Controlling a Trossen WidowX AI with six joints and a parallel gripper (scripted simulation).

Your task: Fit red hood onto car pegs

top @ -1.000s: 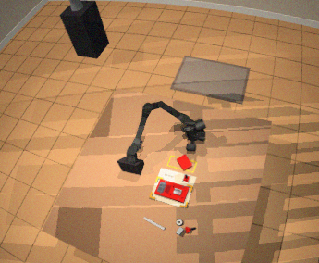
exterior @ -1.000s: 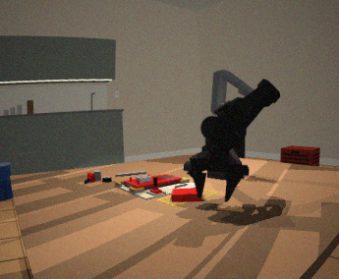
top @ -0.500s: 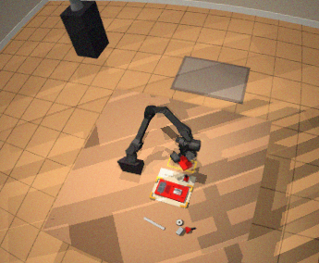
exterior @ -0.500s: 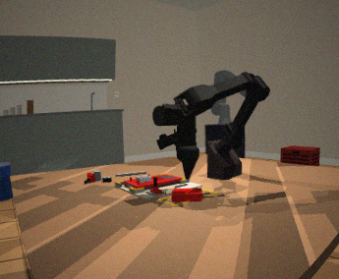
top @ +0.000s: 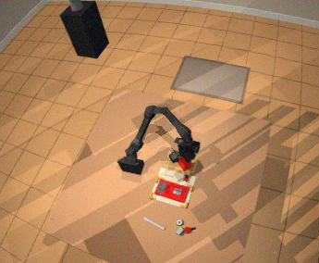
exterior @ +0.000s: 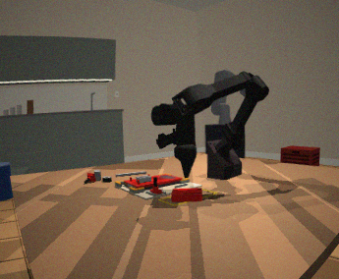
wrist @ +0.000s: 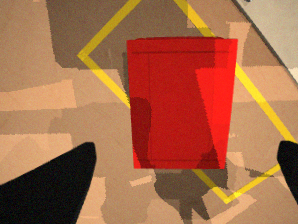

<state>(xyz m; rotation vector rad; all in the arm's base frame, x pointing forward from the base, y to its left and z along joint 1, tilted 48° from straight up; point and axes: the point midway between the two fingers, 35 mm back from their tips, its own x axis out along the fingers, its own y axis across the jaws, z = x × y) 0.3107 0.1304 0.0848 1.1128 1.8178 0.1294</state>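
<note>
Now: gripper tip 60 mm above the red hood. Also, from my gripper tip: grey bar 460 mm to the right, 70 mm below, 40 mm behind; grey engine block 210 mm to the right, 60 mm below, 30 mm ahead.
</note>
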